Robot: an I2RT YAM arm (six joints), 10 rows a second.
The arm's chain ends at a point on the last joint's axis. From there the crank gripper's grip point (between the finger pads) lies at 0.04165 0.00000 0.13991 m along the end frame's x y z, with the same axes.
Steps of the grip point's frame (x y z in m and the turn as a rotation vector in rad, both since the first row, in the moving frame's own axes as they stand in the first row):
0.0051 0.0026 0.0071 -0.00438 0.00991 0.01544
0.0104 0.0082 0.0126 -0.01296 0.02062 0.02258
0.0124 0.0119 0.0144 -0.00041 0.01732 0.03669
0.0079 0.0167 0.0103 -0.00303 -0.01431 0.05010
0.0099 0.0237 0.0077 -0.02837 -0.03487 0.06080
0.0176 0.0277 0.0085 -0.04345 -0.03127 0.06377
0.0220 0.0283 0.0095 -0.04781 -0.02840 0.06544
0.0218 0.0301 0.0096 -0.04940 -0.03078 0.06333
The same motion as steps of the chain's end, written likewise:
0.0037 0.0013 0.0075 -0.00438 0.00991 0.01544
0.0076 0.0054 0.0135 -0.01296 0.02062 0.02258
0.0100 0.0103 0.0151 -0.00041 0.01732 0.03669
0.0100 0.0142 0.0097 -0.00303 -0.01431 0.05010
0.0150 0.0173 0.0064 -0.02837 -0.03487 0.06080
0.0223 0.0191 0.0075 -0.04345 -0.03127 0.06377
0.0263 0.0190 0.0086 -0.04781 -0.02840 0.06544
0.0264 0.0207 0.0086 -0.04940 -0.03078 0.06333

